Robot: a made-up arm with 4 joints.
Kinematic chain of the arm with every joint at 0, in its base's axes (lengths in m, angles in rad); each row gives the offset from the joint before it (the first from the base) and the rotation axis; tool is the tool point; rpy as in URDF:
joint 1: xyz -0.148 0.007 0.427 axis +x
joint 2: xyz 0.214 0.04 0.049 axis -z
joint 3: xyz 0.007 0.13 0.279 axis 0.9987 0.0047 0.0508
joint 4: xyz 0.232 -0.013 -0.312 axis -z
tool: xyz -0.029 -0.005 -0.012 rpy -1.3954 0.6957 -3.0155
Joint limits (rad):
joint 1: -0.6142..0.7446
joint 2: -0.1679..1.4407
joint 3: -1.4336..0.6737
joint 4: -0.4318..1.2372
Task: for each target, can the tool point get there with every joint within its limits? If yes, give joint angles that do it. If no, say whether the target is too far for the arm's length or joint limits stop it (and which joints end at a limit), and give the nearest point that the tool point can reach.
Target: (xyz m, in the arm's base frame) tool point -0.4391 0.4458 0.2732
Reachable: no: joint limits stop it (at a limit: joint 2, joint 3) | nearest point 0.2133 0.3939 0.2914 | short by 0.655 m
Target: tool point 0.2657 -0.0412 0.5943
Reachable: yes | joints -0.3700 0.0373 -0.8681 -0.0965
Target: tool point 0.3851 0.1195 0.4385
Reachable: yes | joints -0.1299 0.6632 0.4282 -0.0258
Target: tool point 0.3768 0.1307 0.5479
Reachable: yes | joints 0.5955 0.4943 0.3996 0.7137
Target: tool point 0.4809 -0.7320 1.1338
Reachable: no: too far | nearest point 0.2366 -0.2632 0.6854 | short by 0.693 m
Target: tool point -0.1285 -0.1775 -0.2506
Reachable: no: joint limits stop it (at a limit: joint 1, joint 2, joint 4) | nearest point 0.0630 -0.1609 0.3351 | short by 0.616 m
